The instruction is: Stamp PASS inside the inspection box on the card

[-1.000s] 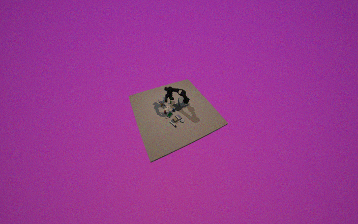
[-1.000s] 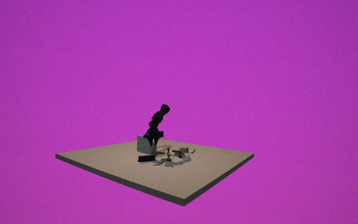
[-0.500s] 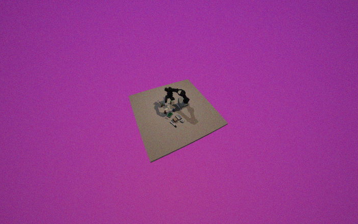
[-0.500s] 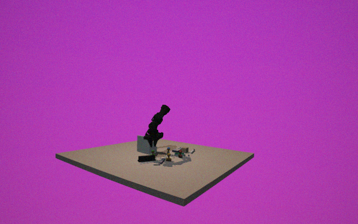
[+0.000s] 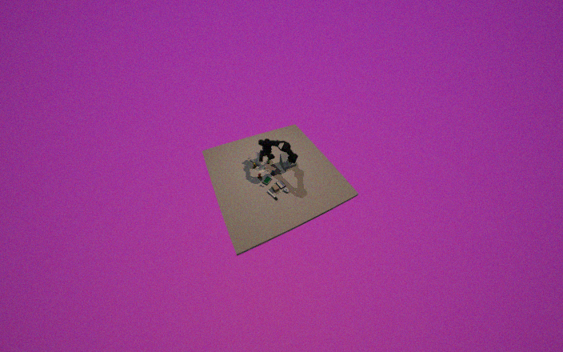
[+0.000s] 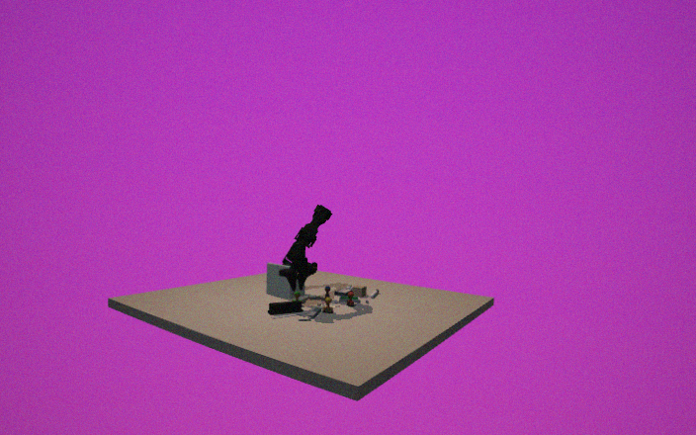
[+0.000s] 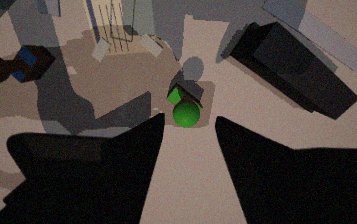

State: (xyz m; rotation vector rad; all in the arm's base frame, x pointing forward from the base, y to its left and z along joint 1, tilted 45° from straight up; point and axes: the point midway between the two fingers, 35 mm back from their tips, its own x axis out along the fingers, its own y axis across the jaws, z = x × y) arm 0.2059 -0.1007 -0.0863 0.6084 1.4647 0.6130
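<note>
The green-knobbed stamp lies 5 cm below my gripper tip. Round my gripper tip: black bar: 4 cm ahead, 12 cm to the right, 5 cm below; white card: 10 cm ahead, 8 cm to the left, 7 cm below; long grey bar: 14 cm ahead, 5 cm to the right, 6 cm below.
</note>
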